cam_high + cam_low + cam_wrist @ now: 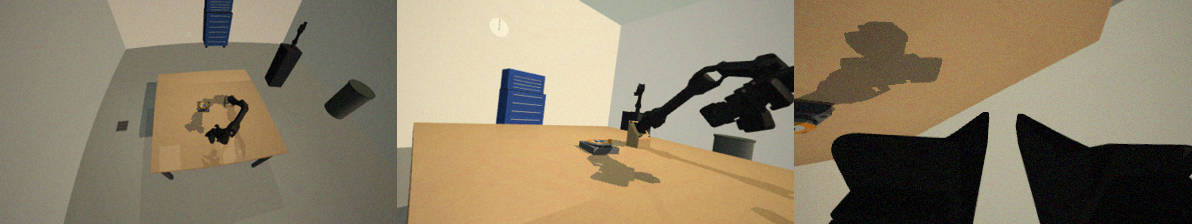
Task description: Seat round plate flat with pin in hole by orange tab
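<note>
Right now my gripper tip is 430 mm to the left of the square grey base and 160 mm above it.
</note>
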